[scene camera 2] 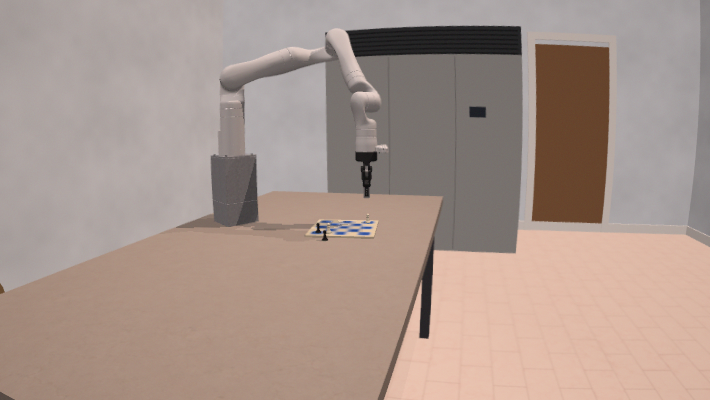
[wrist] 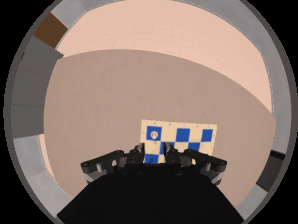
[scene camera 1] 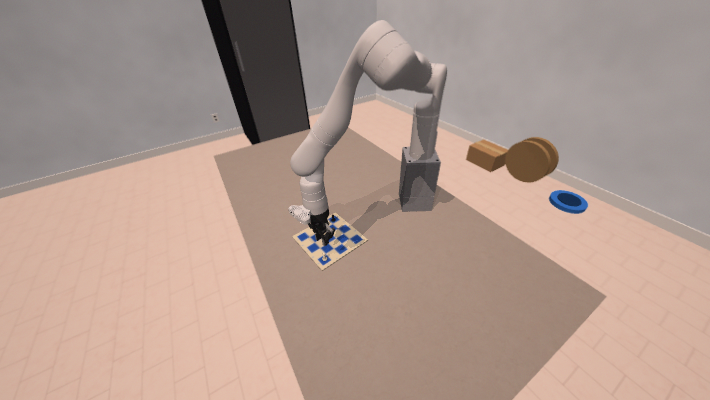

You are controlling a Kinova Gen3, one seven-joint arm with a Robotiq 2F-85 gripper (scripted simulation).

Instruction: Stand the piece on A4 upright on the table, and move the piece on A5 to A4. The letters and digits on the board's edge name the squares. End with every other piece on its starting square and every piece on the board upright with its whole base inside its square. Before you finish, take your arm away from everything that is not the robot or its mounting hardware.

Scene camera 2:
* cream chessboard: 340, 228
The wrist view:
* gripper: 154, 147
